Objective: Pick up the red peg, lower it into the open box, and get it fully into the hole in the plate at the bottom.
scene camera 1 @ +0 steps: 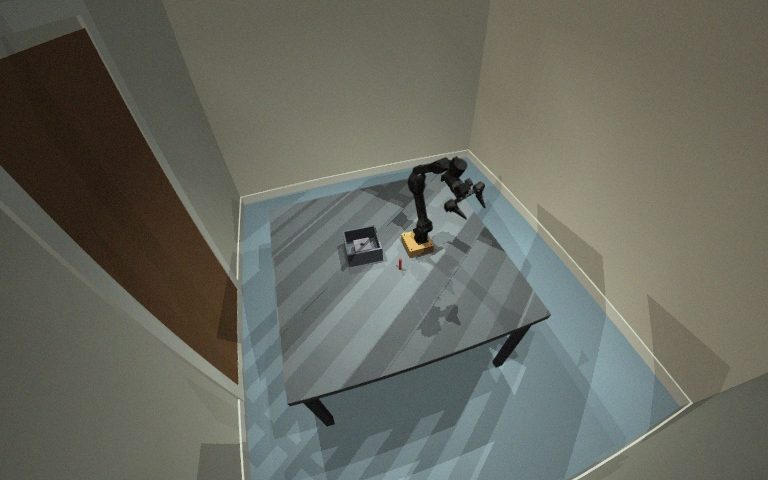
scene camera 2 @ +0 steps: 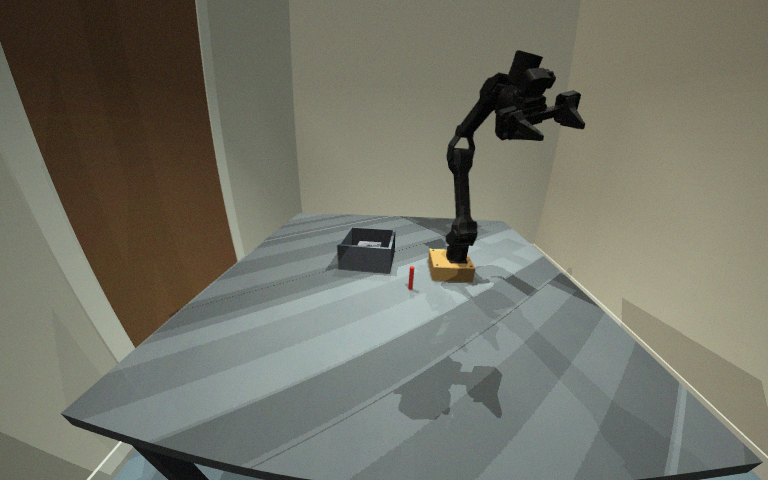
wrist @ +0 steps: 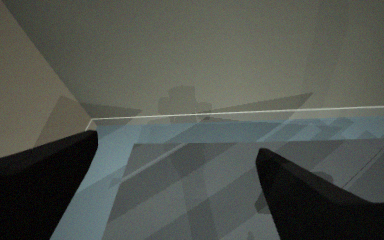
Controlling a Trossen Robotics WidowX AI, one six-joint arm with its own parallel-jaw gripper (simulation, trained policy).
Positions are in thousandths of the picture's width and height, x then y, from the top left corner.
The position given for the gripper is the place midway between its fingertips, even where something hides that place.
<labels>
gripper: scene camera 1 619, 445; scene camera 2 734, 276; wrist 467, 615
dark grey box: scene camera 1 489, 530; scene camera 2 458, 536; not seen in the wrist view (out of frame)
</labels>
